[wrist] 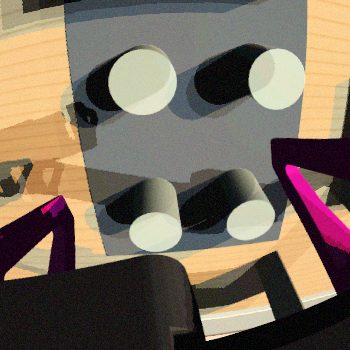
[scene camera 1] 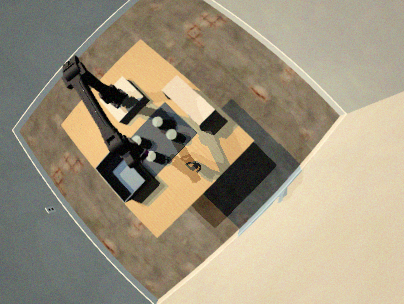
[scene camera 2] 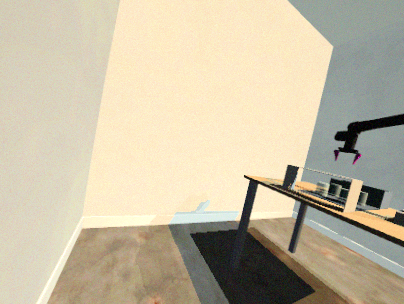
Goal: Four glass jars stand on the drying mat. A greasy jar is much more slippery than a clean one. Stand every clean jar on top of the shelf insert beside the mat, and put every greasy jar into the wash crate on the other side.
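Frame: origin at the arm's base, x down, y back, z left, level; metres.
Seen in the pictures: gripper, fingertip midpoint: (wrist: 168, 179) (scene camera 1: 140, 151) (scene camera 2: 343, 162); arm's base, link origin: (scene camera 1: 118, 98).
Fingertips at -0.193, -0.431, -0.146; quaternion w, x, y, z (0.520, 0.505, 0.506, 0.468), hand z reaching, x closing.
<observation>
Offsets run from my fingertips to a thing's top centre, as dx, dy, dz. "spot": to the spot under its first point. Level surfaces: height alone.
Four pale, round-topped jars @(+0.168, +0.084, +0.181) (scene camera 1: 158, 121) @(+0.168, -0.038, +0.171) (scene camera 1: 171, 134) @(+0.168, +0.123, +0.006) (scene camera 1: 136, 140) @(+0.168, -0.013, -0.012) (scene camera 1: 151, 156) (wrist: 142, 81) (wrist: 276, 79) (wrist: 155, 232) (wrist: 251, 220) stand upright in two pairs on the grey drying mat @(dx +0.251) (scene camera 1: 156, 137) (wrist: 145, 150). They look alike; I cannot tell which are greasy. The shelf insert @(+0.094, -0.005, +0.390) (scene camera 1: 187, 100) (scene camera 2: 353, 195), pale on top with a dark end, stands on one side of the mat. The black wash crate @(spot: +0.248, -0.077, -0.203) (scene camera 1: 147, 186) with a bluish inside stands on the other. My gripper (scene camera 2: 346, 158) (wrist: 168, 179) is open and empty, high above the mat, its tips hidden in scene camera 1.
A smaller white block (scene camera 1: 120, 96) with a dark side stands on the wooden table @(dx +0.254) (scene camera 1: 150, 220) near the arm's base. The arm (scene camera 1: 97, 115) reaches over the table, its forearm ending above the crate's near edge. A black floor rug (scene camera 1: 240, 180) (scene camera 2: 250, 265) lies beyond the table's end.
</observation>
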